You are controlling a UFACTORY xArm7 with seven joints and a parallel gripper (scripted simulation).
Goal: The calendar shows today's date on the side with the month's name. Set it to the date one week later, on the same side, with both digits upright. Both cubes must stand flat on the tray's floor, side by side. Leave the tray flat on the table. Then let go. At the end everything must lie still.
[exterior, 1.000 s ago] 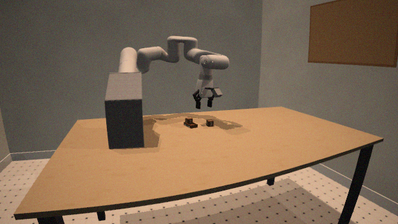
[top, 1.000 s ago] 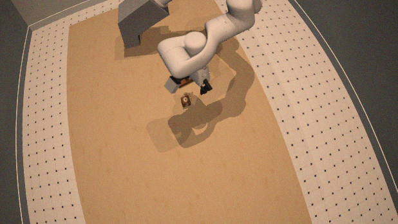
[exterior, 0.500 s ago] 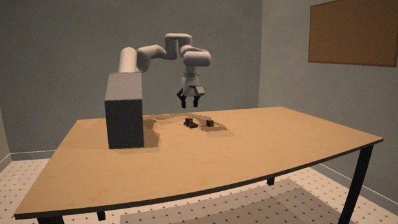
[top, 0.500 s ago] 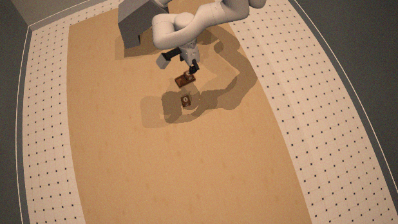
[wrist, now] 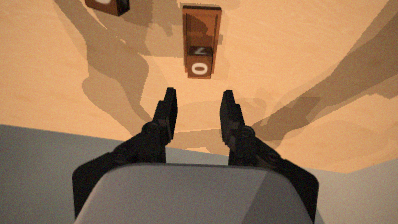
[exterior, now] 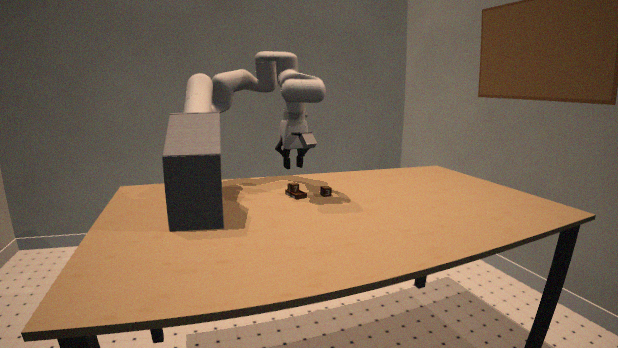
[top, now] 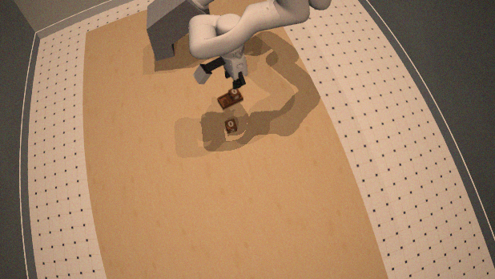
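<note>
Now: the brown tray 2 cm to the right of my hand and 11 cm below it.
</note>
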